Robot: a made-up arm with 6 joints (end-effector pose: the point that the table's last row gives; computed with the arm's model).
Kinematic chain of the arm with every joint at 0, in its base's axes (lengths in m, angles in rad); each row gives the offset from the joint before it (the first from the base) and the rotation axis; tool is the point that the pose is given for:
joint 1: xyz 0 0 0.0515 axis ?
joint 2: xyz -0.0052 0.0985 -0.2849 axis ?
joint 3: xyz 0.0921 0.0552 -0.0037 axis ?
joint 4: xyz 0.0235 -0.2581 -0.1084 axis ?
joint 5: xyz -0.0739 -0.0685 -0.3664 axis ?
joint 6: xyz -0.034 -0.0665 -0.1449 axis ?
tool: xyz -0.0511 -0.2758 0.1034
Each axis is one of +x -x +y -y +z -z.
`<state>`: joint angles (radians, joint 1 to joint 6).
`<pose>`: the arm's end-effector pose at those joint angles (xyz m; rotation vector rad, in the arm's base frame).
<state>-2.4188 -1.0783 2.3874 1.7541 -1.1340 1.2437</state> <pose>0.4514 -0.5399 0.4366 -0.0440 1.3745 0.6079</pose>
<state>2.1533 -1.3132 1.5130 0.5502 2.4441 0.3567</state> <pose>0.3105 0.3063 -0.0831 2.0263 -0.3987 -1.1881</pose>
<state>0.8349 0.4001 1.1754 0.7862 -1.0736 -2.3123</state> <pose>0.7069 0.3467 -0.2537 -2.7232 0.4485 -0.2666</pose>
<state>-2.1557 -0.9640 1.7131 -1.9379 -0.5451 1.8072</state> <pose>0.7303 0.4648 -0.2118 -1.7311 0.6324 -2.4563</pose>
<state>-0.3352 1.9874 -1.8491 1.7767 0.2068 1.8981</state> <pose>-0.5834 0.7948 -0.6948 -2.3180 -0.6904 -0.8703</pose>
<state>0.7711 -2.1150 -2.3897 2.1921 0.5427 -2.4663</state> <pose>-0.3626 0.4703 0.6076 -0.9259 0.1998 -2.1834</pose>
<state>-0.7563 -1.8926 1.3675 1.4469 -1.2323 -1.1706</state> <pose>-0.3002 0.5176 0.1767 2.1857 -0.1700 1.9978</pose>
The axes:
joint 1: +z
joint 2: +y
joint 3: -x
joint 4: -y
joint 5: -z
joint 6: -y

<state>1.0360 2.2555 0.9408 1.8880 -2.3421 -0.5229</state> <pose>-0.2780 0.0189 -0.6939 -0.1214 0.3209 -2.1115</pose>
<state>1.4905 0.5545 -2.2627 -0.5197 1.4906 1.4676</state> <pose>-0.6097 -0.3687 0.1062 -0.2449 0.9105 0.1767</pose>
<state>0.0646 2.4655 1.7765 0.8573 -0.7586 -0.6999</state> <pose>-0.0278 0.0245 -1.0385 0.2911 -1.2483 -2.7539</pose>
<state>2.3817 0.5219 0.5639 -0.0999 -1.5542 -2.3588</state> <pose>0.2512 0.3512 -0.7806 2.3822 0.8368 0.0699</pose>
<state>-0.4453 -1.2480 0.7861 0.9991 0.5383 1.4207</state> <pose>-0.1107 -0.7676 0.0813 1.0830 2.2760 -0.1259</pose>
